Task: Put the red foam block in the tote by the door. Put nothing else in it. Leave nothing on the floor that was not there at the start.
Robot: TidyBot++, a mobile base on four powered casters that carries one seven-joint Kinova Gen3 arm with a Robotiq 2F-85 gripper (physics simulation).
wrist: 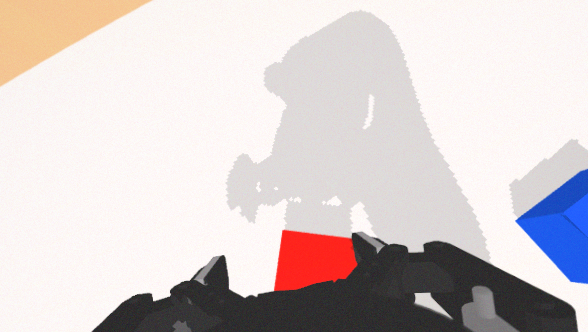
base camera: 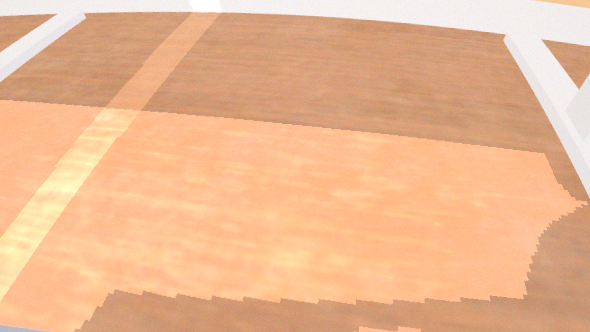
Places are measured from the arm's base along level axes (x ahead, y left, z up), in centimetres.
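Pixels of known places: gripper, fingertip midpoint: (wrist: 291, 258).
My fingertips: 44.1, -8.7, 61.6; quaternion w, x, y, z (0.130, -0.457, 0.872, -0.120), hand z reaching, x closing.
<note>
Behind a point stands the place of what it marks, as x, y, z.
The red foam block (wrist: 312, 262) {42.9, -9.5, 59.8} lies on a white tabletop (wrist: 125, 150) {67.5, -1.1, 55.3} in the wrist view, low and near the middle. My gripper (wrist: 291, 258) {44.1, -8.7, 61.6} is open, with nothing held between its fingers. The block shows between the two fingertips, closer to the right one, which overlaps its right edge. The gripper body hides the block's near part. How high the fingertips are over the block is hard to tell. The tote and the door do not show in either view.
A blue object (wrist: 560, 240) {30.4, -24.7, 57.7} lies on the tabletop at the wrist view's right edge, partly cut off. The arm's grey shadow falls beyond the block. In the base view, a white rail (base camera: 350, 7) {93.9, -12.0, -36.8} and slanted white legs (base camera: 40, 40) {83.4, 68.4, -37.4} (base camera: 555, 85) {61.1, -49.2, -37.2} stand over the wooden floor (base camera: 300, 75) {66.0, 0.3, -39.7}.
</note>
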